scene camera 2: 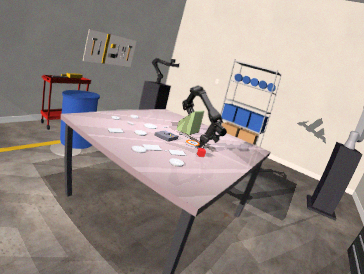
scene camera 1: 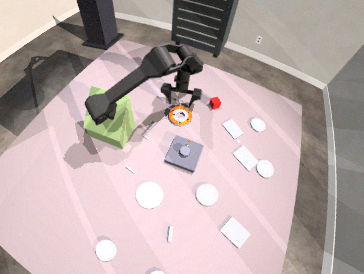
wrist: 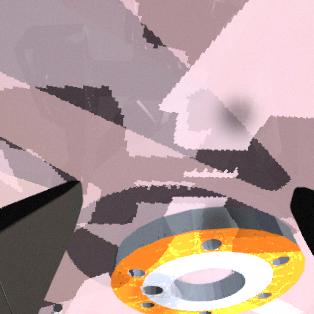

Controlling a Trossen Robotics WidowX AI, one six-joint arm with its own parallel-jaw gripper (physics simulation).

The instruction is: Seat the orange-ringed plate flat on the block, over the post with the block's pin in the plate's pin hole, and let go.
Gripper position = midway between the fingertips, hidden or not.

Note:
On the table rests an orange-ringed plate [wrist: 262, 249]. Also in view: my gripper [wrist: 189, 194] and a grey block [scene camera 1: 188, 163].

